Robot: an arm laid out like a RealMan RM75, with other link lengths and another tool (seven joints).
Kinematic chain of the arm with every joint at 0, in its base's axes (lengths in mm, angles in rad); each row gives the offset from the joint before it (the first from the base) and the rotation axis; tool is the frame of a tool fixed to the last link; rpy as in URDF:
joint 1: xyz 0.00 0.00 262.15 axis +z
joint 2: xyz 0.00 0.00 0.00 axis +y
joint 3: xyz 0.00 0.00 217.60 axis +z
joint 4: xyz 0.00 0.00 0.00 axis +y
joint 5: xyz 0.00 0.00 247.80 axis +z
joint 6: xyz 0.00 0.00 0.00 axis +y
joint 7: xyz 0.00 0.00 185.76 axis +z
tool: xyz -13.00 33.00 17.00 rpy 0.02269 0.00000 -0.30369
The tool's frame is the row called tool.
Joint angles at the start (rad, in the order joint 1, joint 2, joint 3, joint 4, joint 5, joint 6, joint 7): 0.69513, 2.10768, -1.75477, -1.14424, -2.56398, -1.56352, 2.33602
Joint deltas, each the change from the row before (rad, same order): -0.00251, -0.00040, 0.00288, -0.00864, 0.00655, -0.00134, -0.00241; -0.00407, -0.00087, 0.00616, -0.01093, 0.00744, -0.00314, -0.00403; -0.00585, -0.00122, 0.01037, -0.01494, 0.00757, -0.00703, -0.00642; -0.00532, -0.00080, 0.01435, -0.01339, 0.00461, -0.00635, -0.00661; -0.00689, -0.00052, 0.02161, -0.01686, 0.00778, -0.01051, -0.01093; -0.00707, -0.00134, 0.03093, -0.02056, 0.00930, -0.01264, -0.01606; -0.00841, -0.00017, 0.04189, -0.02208, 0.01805, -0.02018, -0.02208; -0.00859, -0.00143, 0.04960, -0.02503, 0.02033, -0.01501, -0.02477; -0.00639, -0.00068, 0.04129, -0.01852, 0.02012, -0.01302, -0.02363; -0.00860, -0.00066, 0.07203, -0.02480, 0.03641, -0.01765, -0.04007; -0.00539, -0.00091, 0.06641, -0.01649, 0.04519, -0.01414, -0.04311
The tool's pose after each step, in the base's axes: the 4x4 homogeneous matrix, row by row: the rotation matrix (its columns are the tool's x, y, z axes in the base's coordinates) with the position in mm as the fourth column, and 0 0 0 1 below. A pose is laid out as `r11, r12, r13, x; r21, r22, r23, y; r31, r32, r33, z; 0, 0, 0, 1`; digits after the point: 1 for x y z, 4 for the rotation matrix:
0.8081, 0.0309, 0.5882, 154.0; 0.0699, -0.9966, -0.0437, 290.3; 0.5849, 0.0765, -0.8075, -109.3; 0, 0, 0, 1
0.8155, 0.0331, 0.5779, 151.3; 0.0708, -0.9966, -0.0428, 290.4; 0.5745, 0.0758, -0.8150, -108.1; 0, 0, 0, 1
0.8238, 0.0352, 0.5657, 148.3; 0.0714, -0.9966, -0.0421, 290.6; 0.5623, 0.0751, -0.8235, -105.7; 0, 0, 0, 1
0.8318, 0.0360, 0.5539, 145.7; 0.0691, -0.9968, -0.0390, 291.8; 0.5507, 0.0707, -0.8317, -102.8; 0, 0, 0, 1
0.8431, 0.0360, 0.5365, 142.2; 0.0662, -0.9971, -0.0371, 293.0; 0.5336, 0.0667, -0.8431, -98.7; 0, 0, 0, 1
0.8572, 0.0381, 0.5136, 137.8; 0.0630, -0.9975, -0.0311, 295.7; 0.5112, 0.0590, -0.8574, -92.6; 0, 0, 0, 1
0.8764, 0.0361, 0.4802, 132.2; 0.0580, -0.9978, -0.0309, 297.7; 0.4780, 0.0550, -0.8766, -84.9; 0, 0, 0, 1
0.8977, 0.0385, 0.4390, 125.9; 0.0522, -0.9985, -0.0192, 302.1; 0.4376, 0.0402, -0.8983, -75.4; 0, 0, 0, 1
0.9145, 0.0426, 0.4024, 120.7; 0.0512, -0.9986, -0.0107, 305.1; 0.4014, 0.0304, -0.9154, -67.5; 0, 0, 0, 1
0.9403, 0.0490, 0.3367, 112.8; 0.0492, -0.9988, 0.0080, 310.9; 0.3367, 0.0091, -0.9416, -54.0; 0, 0, 0, 1
0.9621, 0.0612, 0.2659, 104.8; 0.0567, -0.9981, 0.0247, 315.5; 0.2669, -0.0087, -0.9637, -41.4; 0, 0, 0, 1

